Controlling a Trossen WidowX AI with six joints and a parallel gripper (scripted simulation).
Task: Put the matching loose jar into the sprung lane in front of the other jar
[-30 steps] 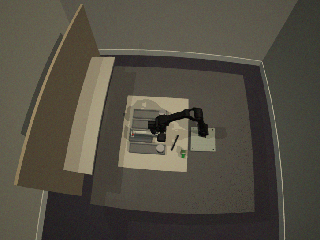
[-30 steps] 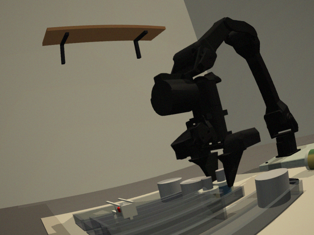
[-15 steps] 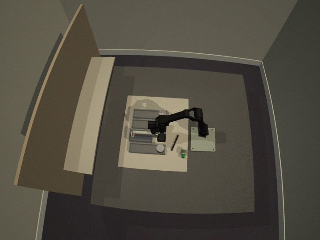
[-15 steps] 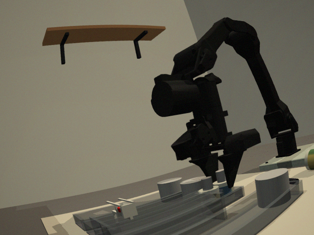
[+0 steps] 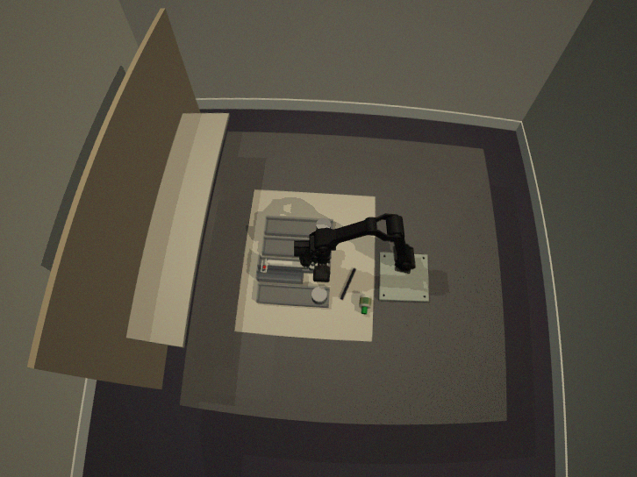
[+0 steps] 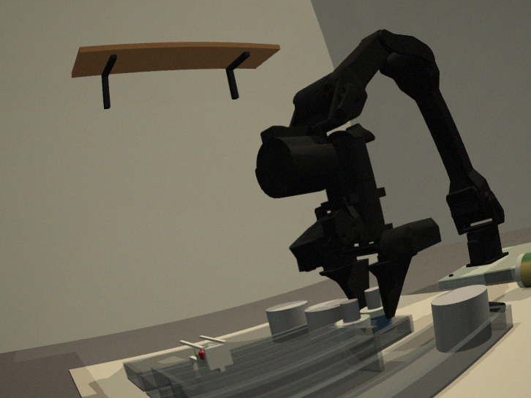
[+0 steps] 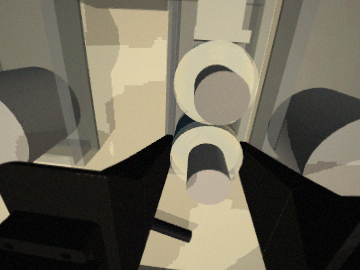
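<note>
My gripper tip is now 12 cm past the black rod, 4 cm to the right of it and 3 cm above it. Round my gripper tip: sprung lane: 13 cm ahead, 5 cm to the left, 1 cm below; pale pusher part: 14 cm ahead, 6 cm to the left, 2 cm above.
</note>
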